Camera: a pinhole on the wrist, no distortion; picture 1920 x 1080 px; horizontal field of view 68.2 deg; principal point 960.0 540.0 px. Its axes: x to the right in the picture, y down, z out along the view. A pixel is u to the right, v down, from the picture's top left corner.
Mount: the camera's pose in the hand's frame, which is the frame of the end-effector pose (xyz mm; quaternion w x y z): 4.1 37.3 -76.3 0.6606 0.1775 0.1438 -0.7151
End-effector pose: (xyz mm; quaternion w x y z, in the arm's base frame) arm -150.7 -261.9 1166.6 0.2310 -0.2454 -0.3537 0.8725
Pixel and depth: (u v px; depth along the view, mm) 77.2 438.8 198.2
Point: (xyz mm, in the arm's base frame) -245.5 -388.4 1223.4
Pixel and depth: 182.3 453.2 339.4
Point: -326.5 -469.2 1327.5
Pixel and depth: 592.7 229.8 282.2
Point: -214.8 -396.6 1327.6
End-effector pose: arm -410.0 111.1 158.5 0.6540 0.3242 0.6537 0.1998
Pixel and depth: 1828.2 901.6 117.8
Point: -423.7 68.5 86.8
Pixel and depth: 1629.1 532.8 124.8
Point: -412.8 54.1 115.8
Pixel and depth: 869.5 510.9 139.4
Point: -361.4 86.4 149.4
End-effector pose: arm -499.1 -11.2 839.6 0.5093 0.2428 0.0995 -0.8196
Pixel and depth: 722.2 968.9 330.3
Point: -663.0 -149.3 1004.0
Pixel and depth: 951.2 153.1 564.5
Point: -730.4 49.3 1283.3
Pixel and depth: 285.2 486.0 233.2
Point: -517.9 -91.8 1005.3
